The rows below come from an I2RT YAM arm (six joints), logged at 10 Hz.
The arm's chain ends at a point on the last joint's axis. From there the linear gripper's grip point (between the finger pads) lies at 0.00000 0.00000 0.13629 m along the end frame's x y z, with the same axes.
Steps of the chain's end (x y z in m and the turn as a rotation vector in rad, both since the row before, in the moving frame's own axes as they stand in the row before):
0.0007 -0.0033 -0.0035 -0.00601 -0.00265 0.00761
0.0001 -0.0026 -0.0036 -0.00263 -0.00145 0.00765
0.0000 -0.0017 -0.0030 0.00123 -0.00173 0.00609
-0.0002 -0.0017 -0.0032 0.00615 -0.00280 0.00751
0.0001 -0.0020 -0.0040 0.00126 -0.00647 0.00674
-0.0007 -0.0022 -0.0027 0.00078 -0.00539 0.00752
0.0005 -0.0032 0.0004 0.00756 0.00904 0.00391
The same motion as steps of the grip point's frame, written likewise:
0.0003 -0.0025 -0.0035 -0.00601 -0.00265 0.00761
-0.0001 -0.0022 -0.0036 -0.00263 -0.00145 0.00765
-0.0002 -0.0019 -0.0030 0.00123 -0.00173 0.00609
-0.0006 -0.0025 -0.0032 0.00615 -0.00280 0.00751
-0.0008 -0.0022 -0.0040 0.00126 -0.00647 0.00674
-0.0014 -0.0023 -0.0027 0.00078 -0.00539 0.00752
0.0017 -0.0042 0.0004 0.00756 0.00904 0.00391

